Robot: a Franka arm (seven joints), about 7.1 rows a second.
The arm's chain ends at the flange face. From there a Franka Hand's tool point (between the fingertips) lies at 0.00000 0.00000 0.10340 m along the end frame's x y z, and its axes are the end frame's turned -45 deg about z.
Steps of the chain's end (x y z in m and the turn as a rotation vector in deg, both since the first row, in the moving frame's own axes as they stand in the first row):
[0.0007, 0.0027, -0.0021, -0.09, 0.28, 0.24]
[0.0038, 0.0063, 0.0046, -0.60, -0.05, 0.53]
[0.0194, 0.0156, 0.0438, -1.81, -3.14, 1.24]
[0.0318, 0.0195, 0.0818, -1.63, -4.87, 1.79]
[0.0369, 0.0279, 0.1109, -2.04, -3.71, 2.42]
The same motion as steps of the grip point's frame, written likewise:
[-0.0012, 0.0029, -0.0021, -0.26, 0.13, 0.24]
[-0.0026, 0.0078, 0.0046, -0.39, -0.46, 0.53]
[-0.0036, 0.0230, 0.0436, 0.94, -3.50, 1.24]
[0.0005, 0.0320, 0.0814, 2.29, -4.60, 1.79]
[-0.0009, 0.0435, 0.1106, 1.18, -4.07, 2.42]

